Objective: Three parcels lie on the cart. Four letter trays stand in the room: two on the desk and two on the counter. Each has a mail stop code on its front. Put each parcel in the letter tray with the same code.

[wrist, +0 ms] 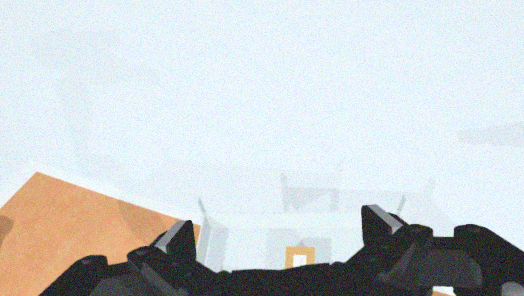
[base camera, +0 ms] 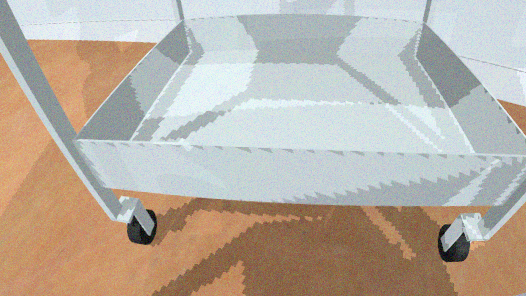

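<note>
A cart in the pictures. My gripper, too.
</note>
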